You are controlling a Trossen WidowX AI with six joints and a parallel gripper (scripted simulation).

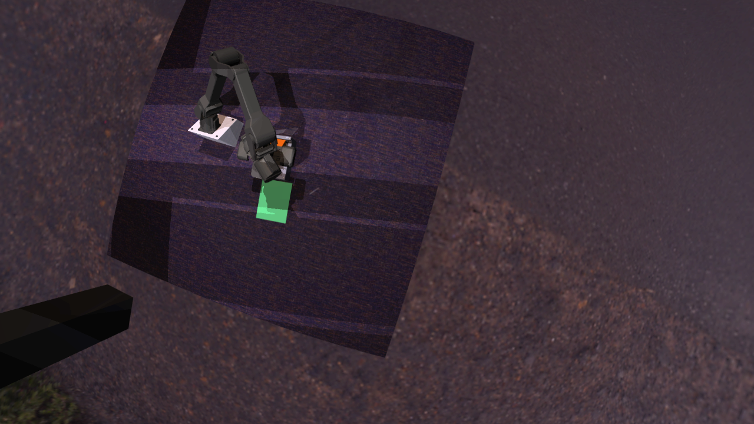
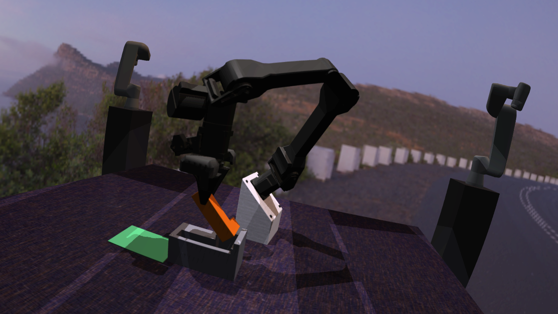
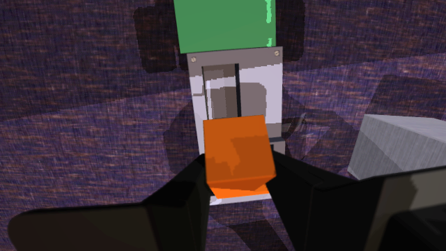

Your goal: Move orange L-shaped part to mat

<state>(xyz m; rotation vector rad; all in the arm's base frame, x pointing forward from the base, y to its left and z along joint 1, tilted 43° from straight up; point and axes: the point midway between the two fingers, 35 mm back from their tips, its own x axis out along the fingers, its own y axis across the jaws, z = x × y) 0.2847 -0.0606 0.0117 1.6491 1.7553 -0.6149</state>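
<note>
My gripper tip is 10 mm short of the green mat, 150 mm to the left of it and 160 mm above it. The rest, counted from my gripper tip: orange l-shaped part: 20 mm behind, 30 mm to the left, 30 mm below.
</note>
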